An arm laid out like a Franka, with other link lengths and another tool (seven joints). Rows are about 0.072 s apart.
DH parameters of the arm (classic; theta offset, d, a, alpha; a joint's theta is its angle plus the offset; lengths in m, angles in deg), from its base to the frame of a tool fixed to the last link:
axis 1: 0 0.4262 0 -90
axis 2: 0 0 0 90
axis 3: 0 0.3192 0.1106 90
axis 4: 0 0 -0.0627 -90
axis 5: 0 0.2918 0 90
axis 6: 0 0 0.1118 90
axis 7: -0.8 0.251 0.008 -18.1
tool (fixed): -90 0.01 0 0
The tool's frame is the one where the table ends.
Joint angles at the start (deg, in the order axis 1, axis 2, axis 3, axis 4, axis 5, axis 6, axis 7): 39.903 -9.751 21.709 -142.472 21.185 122.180 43.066
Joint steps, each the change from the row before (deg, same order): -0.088 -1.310 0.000 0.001 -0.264 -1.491 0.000; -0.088 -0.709 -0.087 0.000 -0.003 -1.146 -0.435; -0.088 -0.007 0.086 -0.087 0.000 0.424 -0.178; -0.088 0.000 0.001 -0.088 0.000 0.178 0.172; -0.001 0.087 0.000 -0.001 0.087 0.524 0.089; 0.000 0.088 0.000 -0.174 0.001 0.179 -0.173; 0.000 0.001 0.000 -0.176 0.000 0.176 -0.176; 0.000 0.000 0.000 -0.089 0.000 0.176 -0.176; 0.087 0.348 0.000 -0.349 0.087 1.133 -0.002; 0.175 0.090 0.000 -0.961 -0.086 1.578 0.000; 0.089 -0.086 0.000 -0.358 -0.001 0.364 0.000; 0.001 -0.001 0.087 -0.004 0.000 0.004 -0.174
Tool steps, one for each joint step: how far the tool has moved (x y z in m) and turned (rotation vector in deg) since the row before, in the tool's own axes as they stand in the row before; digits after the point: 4 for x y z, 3 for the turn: -0.0055 -0.0045 -0.0036 -0.213 -0.442 -0.220; -0.0039 -0.0032 -0.0011 0.133 -0.330 -0.455; 0.0006 0.0013 -0.0005 -0.312 0.207 -0.050; -0.0003 0.0009 0.0002 0.009 0.077 0.294; 0.0014 0.0016 -0.0010 -0.208 0.359 0.224; -0.0002 0.0003 0.0014 0.006 -0.059 -0.112; -0.0003 0.0002 0.0009 -0.066 -0.017 -0.107; 0.0001 0.0004 0.0002 -0.123 0.049 -0.116; 0.0019 0.0026 0.0017 -0.255 0.333 0.214; 0.0001 0.0024 0.0040 -0.548 0.160 0.272; -0.0004 -0.0001 0.0014 -0.131 -0.013 0.049; 0.0003 -0.0004 0.0001 -0.087 -0.036 -0.237
